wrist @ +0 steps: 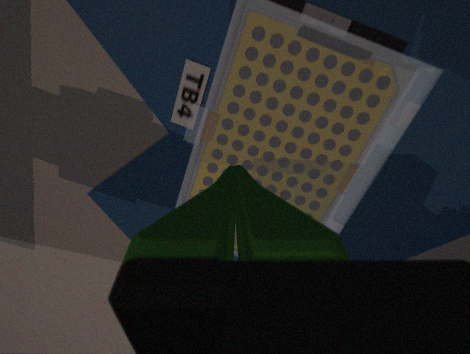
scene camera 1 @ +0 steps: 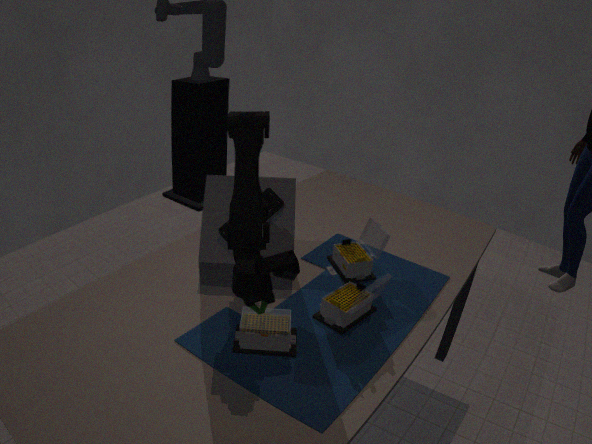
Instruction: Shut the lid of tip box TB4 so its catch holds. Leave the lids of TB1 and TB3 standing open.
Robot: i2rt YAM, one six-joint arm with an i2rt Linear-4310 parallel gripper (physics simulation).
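Places are measured from the arm's base along level axes (x left, y ahead, z down), in metres.
Where they show: gripper, between the fingertips: (wrist: 235, 176) (scene camera 1: 261, 313).
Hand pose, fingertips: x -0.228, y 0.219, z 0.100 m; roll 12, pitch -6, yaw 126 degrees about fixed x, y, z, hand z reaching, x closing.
Each offset is from my fingertips to the top centre of the thing. "spot": to the spot under its first point. Level surfaces: height alone.
Tip box TB4 {dx +0.002, dy +0.014, dz +0.001 m} (scene camera 1: 264, 341) (wrist: 295, 115) stands at the near left of the blue mat, its label card {spot: dx +0.048, dy -0.014, dz +0.076 m} (wrist: 191, 93) beside it in the wrist view. A clear lid lies over its dulled yellow tip rack; I cannot tell whether the catch holds. My gripper (scene camera 1: 260, 309) (wrist: 235, 176) is shut and empty, its green fingertips at the box's back edge in the scene view and overlapping its lower end in the wrist view; contact is unclear. Two other tip boxes {spot: dx +0.162, dy +0.147, dz +0.021 m} (scene camera 1: 345, 311) {spot: dx +0.381, dy +0.052, dz +0.030 m} (scene camera 1: 353, 266) have raised clear lids {spot: dx +0.205, dy +0.206, dz -0.063 m} (scene camera 1: 378, 285) {spot: dx +0.499, dy +0.057, dz -0.022 m} (scene camera 1: 374, 237); their labels are unreadable.
The blue mat {dz +0.078 m} (scene camera 1: 310, 387) (wrist: 145, 40) lies on the table near its right edge. My arm rises from a grey block (scene camera 1: 212, 272) behind TB4. Another arm stands on a black pedestal (scene camera 1: 199, 135) farther back. A person (scene camera 1: 575, 225) stands beyond the table at the right.
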